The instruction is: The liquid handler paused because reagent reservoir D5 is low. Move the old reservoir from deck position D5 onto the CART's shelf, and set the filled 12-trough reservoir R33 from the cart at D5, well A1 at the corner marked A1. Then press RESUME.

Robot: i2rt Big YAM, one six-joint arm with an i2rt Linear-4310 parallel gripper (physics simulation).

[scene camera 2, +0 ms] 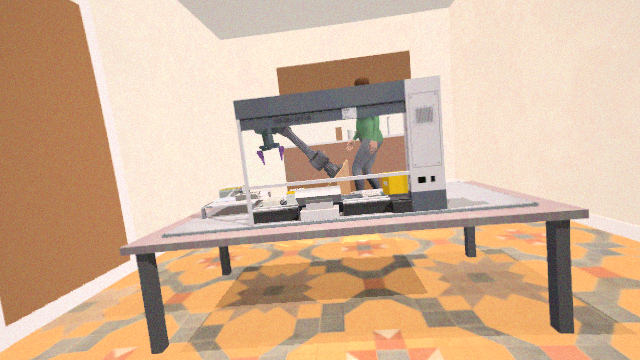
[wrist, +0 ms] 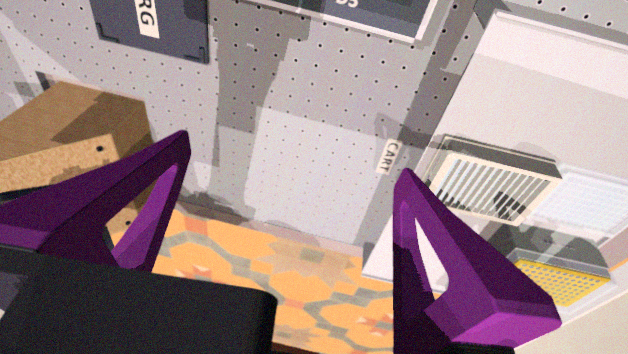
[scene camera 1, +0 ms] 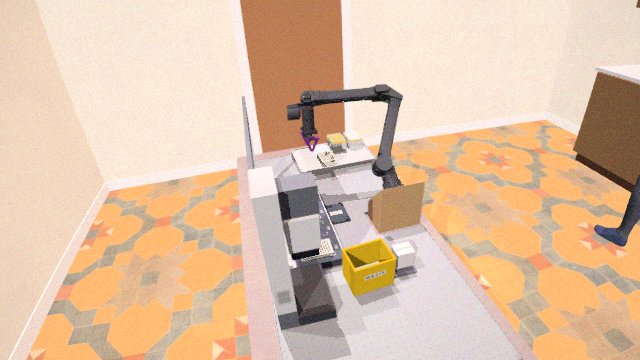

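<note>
My gripper is open and empty, high above the table near the cart. The cart's white shelf stands at the far end of the table. A cream reservoir with parallel troughs sits on it, beyond the right finger in the wrist view; I cannot read a label on it. The D5 mark shows at the top of the wrist view. What stands at D5 is cut off there and hidden by the liquid handler in scene camera 1. The RESUME box stands beside the waste bin.
The cart also holds a yellow-topped box and a clear, pale plate. The liquid handler's frame spans the deck. A dark RG pad, a brown panel and a yellow waste bin stand along its front.
</note>
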